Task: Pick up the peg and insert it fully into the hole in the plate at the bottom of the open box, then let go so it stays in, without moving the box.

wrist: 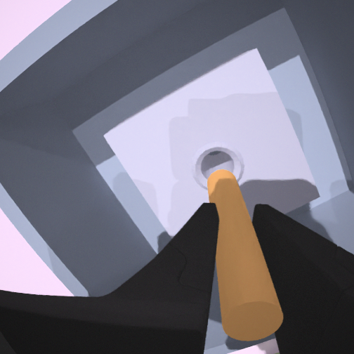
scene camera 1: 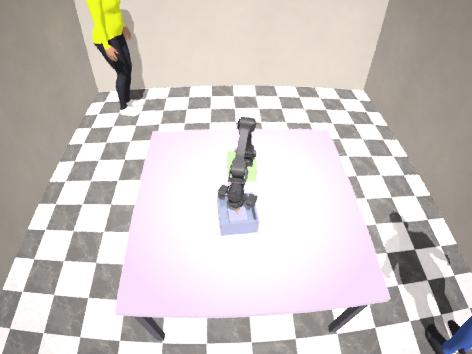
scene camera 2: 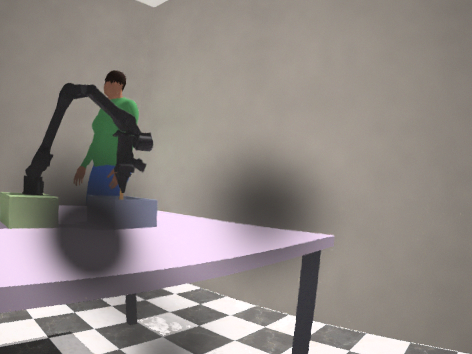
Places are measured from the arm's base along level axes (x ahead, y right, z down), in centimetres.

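Pixels of known places: gripper, fingertip midpoint: (scene camera 2: 122, 192); arm's base at its link origin: (scene camera 1: 247, 162) (scene camera 2: 32, 194).
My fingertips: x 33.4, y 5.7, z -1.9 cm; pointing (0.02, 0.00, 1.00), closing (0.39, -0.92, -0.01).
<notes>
For each thing: its top centre in the pictures, then the offset to it from my fingertips. Level surfaces: height alone.
- orange peg at its top centre: (scene camera 2: 122, 181) (scene camera 1: 237, 200) dz -4.2, dx -0.4, dy -0.2 cm
- open blue-grey box at its top centre: (scene camera 2: 121, 197) (scene camera 1: 237, 208) dz +1.8, dx -0.3, dy -0.2 cm
- pale plate at its top centre: (scene camera 1: 237, 212) dz +5.5, dx -0.3, dy -0.2 cm
- pink table at its surface level: dz +11.5 cm
The orange peg (scene camera 1: 237, 210) (scene camera 2: 121, 195) (wrist: 240, 260) is held between the fingers of my gripper (scene camera 2: 122, 191) (wrist: 233, 215), which is shut on it. The peg points down into the open blue-grey box (scene camera 1: 239, 228) (scene camera 2: 140, 212) (wrist: 45, 220). In the wrist view the peg's far end overlaps the near edge of the round hole (wrist: 217, 161) in the pale plate (scene camera 1: 239, 216) (wrist: 240, 75). The peg's tip looks to be above the plate; the exact gap cannot be told. In scene camera 2 the box wall hides the plate.
The box stands on the pink table (scene camera 1: 300, 240) (scene camera 2: 200, 245). A green block (scene camera 1: 252, 172) (scene camera 2: 35, 211) stands under the arm's base, behind the box. The box's walls surround the peg's lower end. A person in green (scene camera 2: 107, 135) stands behind the arm.
</notes>
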